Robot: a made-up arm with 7 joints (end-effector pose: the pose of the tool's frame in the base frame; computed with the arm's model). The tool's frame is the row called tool.
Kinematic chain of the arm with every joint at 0, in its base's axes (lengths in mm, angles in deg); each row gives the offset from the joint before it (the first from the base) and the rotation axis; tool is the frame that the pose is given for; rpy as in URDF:
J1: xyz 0 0 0 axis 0.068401 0.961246 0.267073
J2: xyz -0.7 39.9 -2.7 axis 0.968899 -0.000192 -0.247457
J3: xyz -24.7 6 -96.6 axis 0.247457 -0.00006 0.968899
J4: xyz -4.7 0 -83 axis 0.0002 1 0.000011
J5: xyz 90.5 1.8 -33 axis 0.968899 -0.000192 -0.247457
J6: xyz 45.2 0 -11.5 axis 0.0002 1 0.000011
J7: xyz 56.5 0 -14.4 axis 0.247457 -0.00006 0.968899
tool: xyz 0 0 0 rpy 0 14.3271 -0.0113
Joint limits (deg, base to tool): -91.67..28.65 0..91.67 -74.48..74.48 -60..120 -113..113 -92.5..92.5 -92.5..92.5
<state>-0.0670 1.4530 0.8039 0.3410 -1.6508 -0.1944 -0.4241</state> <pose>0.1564 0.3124 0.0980 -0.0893 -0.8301 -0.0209</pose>
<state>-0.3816 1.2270 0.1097 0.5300 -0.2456 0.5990 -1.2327</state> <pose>0.2035 0.3208 -0.0751 0.1929 1.0192 -0.4533</pose>
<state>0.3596 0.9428 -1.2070 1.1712 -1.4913 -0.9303 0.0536</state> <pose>-0.1045 0.2922 -0.2347 0.5836 1.0029 0.3805</pose>
Working (the frame after each row of the table, in the pose's form):
after J1: 0.0000 0.0000 0.0000 0.0246 0.3457 0.0960
after J2: -0.0052 0.0397 -0.0007 0.8858 0.3661 -0.2997
after J3: -0.0428 0.1225 -0.0418 0.2892 0.8860 -1.2811
after J4: -0.0769 0.1791 -0.0923 1.0967 1.8511 -1.0490
after J5: -0.1146 0.2379 -0.1587 0.4469 1.6701 0.5408
after J6: -0.1333 0.2625 -0.1936 0.5817 0.7752 0.2565
after J7: -0.1045 0.2922 -0.2347 0.6149 0.7629 0.2993

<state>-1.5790 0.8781 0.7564 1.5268 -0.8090 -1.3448 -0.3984</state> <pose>0.2637 0.2730 0.0249 -0.3371 -1.5218 0.9532</pose>
Working (the frame after each row of the table, in the pose's form):
after J1: 0.0000 0.0000 0.0000 -0.1080 -1.5178 -0.4217
after J2: 0.0158 0.0361 0.0067 0.7257 -1.6006 0.0808
after J3: 0.0967 0.0947 0.0041 0.2433 -1.8031 0.7690
after J4: 0.1626 0.1443 0.0150 -0.3084 -0.3483 0.6278
after J5: 0.2434 0.1957 0.0048 -1.1033 -0.5612 0.6668
after J6: 0.2821 0.2216 0.0045 -0.5126 -1.6848 1.3830
after J7: 0.2637 0.2730 0.0249 -0.2237 -1.7483 1.0246

